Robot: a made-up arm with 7 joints.
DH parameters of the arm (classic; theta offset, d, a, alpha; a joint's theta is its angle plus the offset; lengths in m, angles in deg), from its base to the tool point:
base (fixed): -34.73 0 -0.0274 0
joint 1: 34.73 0.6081 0.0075 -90
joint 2: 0 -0.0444 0.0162 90
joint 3: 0 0.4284 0.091 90
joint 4: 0 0.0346 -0.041 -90
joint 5: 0 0.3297 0.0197 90
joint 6: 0 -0.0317 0.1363 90
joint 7: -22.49 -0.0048 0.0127 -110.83
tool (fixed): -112.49 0.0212 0 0
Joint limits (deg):
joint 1: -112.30..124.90
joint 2: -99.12..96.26
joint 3: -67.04..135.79
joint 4: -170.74..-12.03
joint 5: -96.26..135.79
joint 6: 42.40..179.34
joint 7: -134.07..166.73
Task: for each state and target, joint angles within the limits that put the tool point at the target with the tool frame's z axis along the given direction. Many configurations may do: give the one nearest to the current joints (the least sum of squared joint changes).
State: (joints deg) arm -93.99 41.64 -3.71 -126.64 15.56 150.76 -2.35
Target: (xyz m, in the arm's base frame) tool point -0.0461 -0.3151 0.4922 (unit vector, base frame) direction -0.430 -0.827 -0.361
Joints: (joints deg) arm -93.44 30.64 3.71 -168.35 -12.82 148.52 -25.43
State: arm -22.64 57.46 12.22 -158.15 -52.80 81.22 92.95
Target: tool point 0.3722 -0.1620 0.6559 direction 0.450 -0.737 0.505
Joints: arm -24.70 4.35 14.68 -135.33 -26.93 66.25 33.66
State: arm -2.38 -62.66 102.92 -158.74 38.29 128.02 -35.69
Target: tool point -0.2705 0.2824 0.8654 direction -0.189 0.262 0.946
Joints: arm 23.04 -79.54 70.40 -149.36 32.38 152.13 -49.04
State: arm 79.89 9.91 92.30 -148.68 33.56 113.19 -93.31
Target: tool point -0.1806 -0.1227 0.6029 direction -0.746 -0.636 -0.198
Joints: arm 96.54 2.98 128.05 -170.74 69.46 96.06 -130.85
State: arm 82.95 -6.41 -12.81 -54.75 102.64 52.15 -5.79
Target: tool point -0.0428 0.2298 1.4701 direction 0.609 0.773 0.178
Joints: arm 73.35 -14.14 11.59 -42.15 58.67 61.76 -3.21
